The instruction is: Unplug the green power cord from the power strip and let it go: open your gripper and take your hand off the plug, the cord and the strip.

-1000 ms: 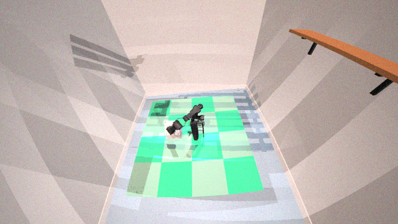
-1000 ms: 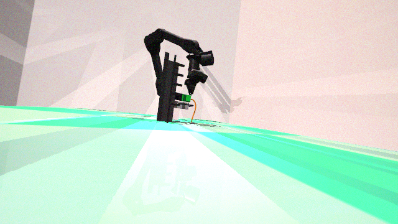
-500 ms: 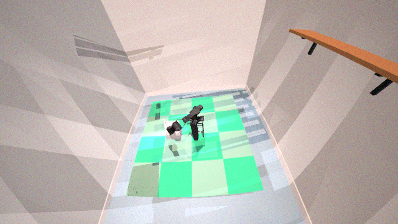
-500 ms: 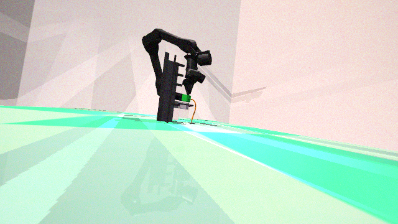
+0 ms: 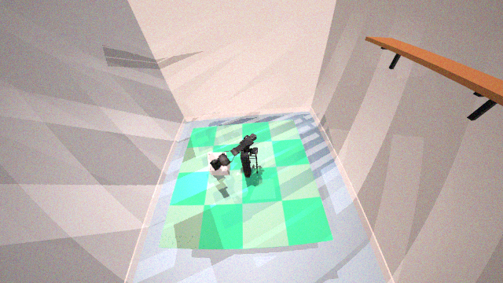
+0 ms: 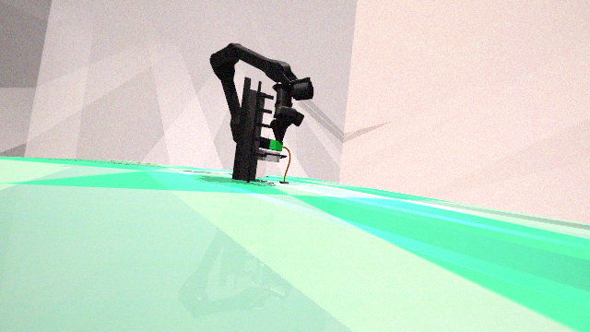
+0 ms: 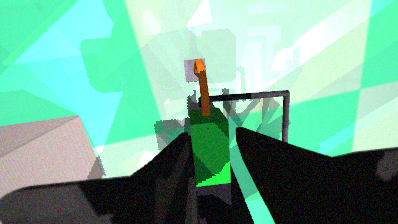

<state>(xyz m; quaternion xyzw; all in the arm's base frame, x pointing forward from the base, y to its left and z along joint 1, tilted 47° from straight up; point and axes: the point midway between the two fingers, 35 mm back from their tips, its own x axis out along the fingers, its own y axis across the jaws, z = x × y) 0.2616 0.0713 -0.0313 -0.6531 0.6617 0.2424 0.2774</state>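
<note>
Right now my gripper tip is 3 cm to the left of the green plug.
</note>
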